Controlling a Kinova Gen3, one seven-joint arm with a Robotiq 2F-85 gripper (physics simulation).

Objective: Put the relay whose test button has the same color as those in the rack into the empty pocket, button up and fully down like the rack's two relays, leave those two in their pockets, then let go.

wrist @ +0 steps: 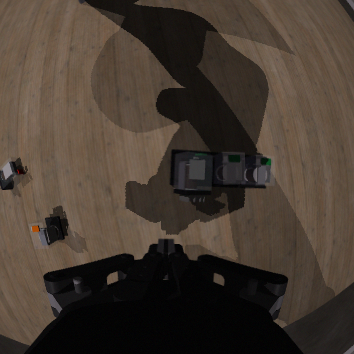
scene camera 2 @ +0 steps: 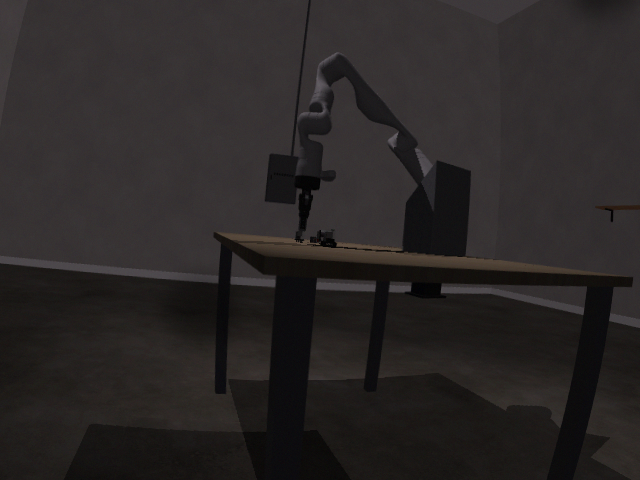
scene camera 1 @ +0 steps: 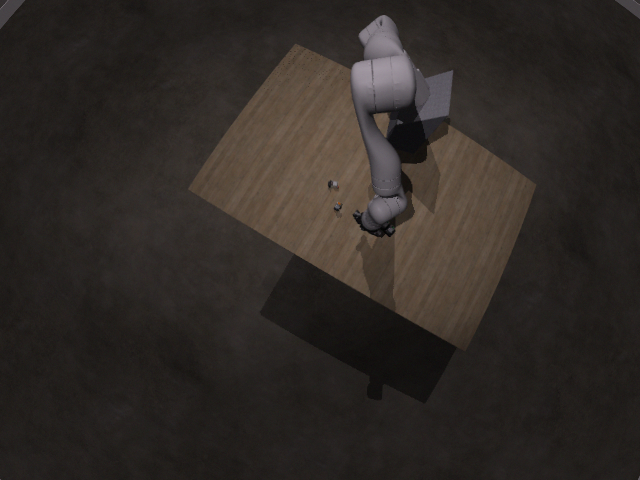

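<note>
In the wrist view a black rack holds two clear relays with green buttons in its middle and right pockets. A grey-faced block is at the left pocket, with a green strip at its far edge and small pale prongs at its near edge; it looks tipped on its side, and its depth cannot be told. An orange-button relay and a red-marked relay lie on the table. My gripper is shut and empty, low on the rack's near side.
The wooden table carries everything. The two loose relays lie left of the rack in the wrist view. The arm hides the rack in scene camera 1. The grey pedestal stands at the table's far edge.
</note>
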